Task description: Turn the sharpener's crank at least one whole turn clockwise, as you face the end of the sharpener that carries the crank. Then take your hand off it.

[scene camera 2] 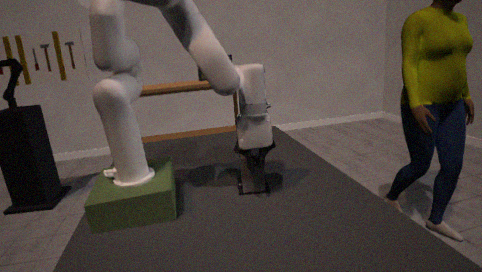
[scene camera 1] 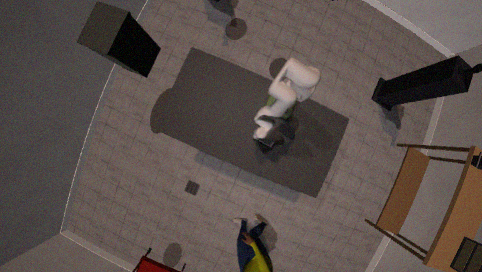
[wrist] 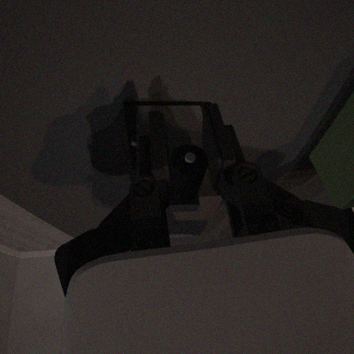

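Where they show: gripper, fingertip midpoint: [scene camera 2: 256, 169]; arm's base, origin of the base link: [scene camera 2: 134, 178].
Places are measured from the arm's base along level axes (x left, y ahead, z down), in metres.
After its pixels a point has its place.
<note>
The dark sharpener [scene camera 2: 253, 183] {x -0.007, y 0.371, z 0.066 m} [wrist: 186, 227] stands on the dark table top [scene camera 1: 215, 100] {x -0.548, y 0.267, z 0.104 m} [scene camera 2: 310, 225] {x -0.229, y 0.481, z 0.104 m}, below my wrist. Its dark crank [wrist: 189, 175], with a pale round spot, shows between the fingers in the wrist view. My gripper [scene camera 1: 268, 145] [scene camera 2: 253, 159] [wrist: 183, 125] points down and is nearly closed, with one finger on each side of the crank. It looks shut on the crank. The left finger covers part of the sharpener's body. In scene camera 1 the arm hides most of the sharpener. Dim light hides the exact contact.
The arm's green base block [scene camera 2: 132, 210] {x -0.114, y 0.007, z 0.050 m} [wrist: 335, 150] stands on the table beside the sharpener. A person in a yellow top [scene camera 1: 257, 257] [scene camera 2: 435, 55] is near the table's edge. A black pedestal [scene camera 1: 422, 82] [scene camera 2: 27, 155] and a wooden bench [scene camera 1: 404, 192] stand farther off.
</note>
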